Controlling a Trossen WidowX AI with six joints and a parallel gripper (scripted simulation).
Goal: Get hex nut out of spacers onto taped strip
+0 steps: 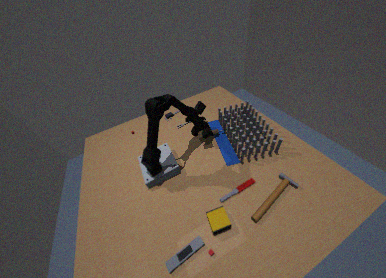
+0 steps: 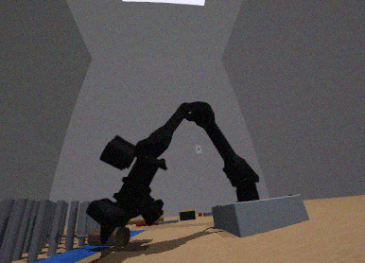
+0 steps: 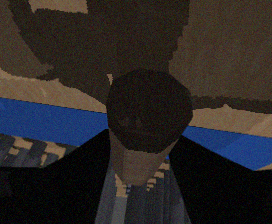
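Now: gripper tip 7 cm to the left of the blue taped strip, 3 cm short of it and 2 cm above it. From my gripper tip the other things lie so: yellow block: 42 cm to the right, 31 cm behind; then red-and-grey screwdriver: 37 cm to the right, 15 cm behind, 2 cm below; then hook tool: 10 cm ahead, 4 cm to the right.
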